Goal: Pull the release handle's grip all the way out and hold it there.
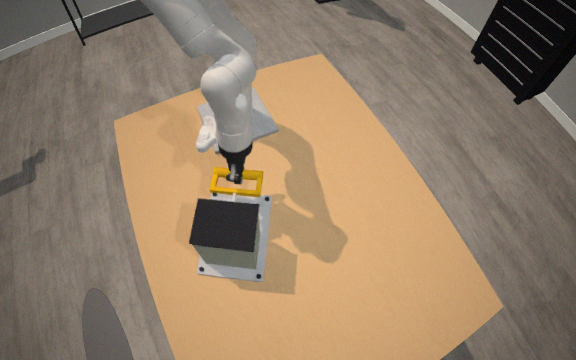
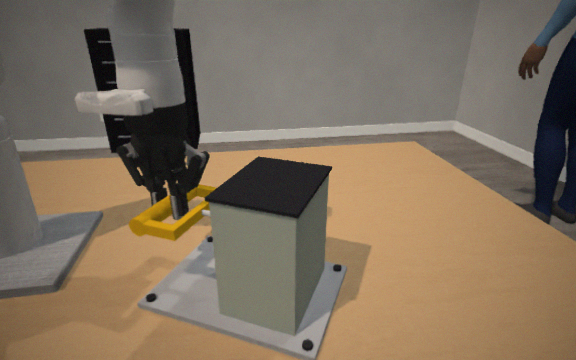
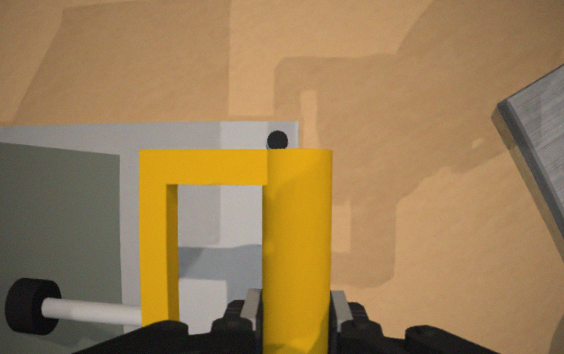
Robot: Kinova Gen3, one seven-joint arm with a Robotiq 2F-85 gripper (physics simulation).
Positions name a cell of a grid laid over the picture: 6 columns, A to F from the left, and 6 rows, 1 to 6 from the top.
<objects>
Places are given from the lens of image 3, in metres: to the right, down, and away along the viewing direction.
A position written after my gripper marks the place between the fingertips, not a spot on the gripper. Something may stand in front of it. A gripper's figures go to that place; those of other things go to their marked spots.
my gripper (image 3: D6): 0.01, 0.05, 0.17
grey plate (image 3: C4): -0.04, 0.03, 0.25
</objects>
